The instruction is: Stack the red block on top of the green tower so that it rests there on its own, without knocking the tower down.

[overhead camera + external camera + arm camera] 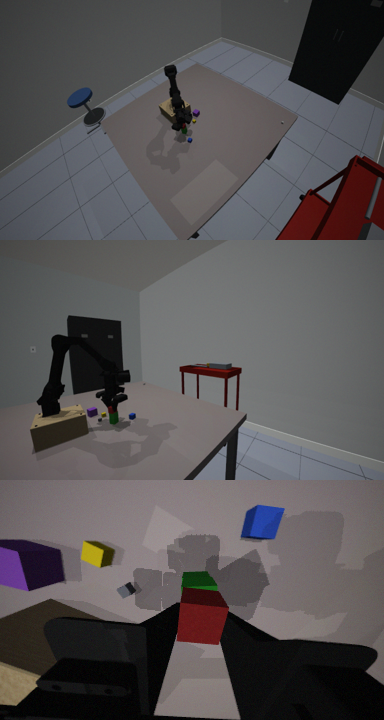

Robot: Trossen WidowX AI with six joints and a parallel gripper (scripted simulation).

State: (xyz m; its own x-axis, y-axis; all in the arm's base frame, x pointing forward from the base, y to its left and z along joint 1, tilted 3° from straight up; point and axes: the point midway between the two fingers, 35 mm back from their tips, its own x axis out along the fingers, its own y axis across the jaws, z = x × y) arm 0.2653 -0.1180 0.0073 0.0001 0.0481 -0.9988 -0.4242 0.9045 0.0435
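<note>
The red block lies 1 cm above my gripper tip. Also, from my gripper tip: blue block 10 cm ahead, 2 cm to the right, 6 cm below; tiny grey cube 6 cm behind, 8 cm to the left, 6 cm below; yellow block 3 cm behind, 12 cm to the left, 6 cm below.
</note>
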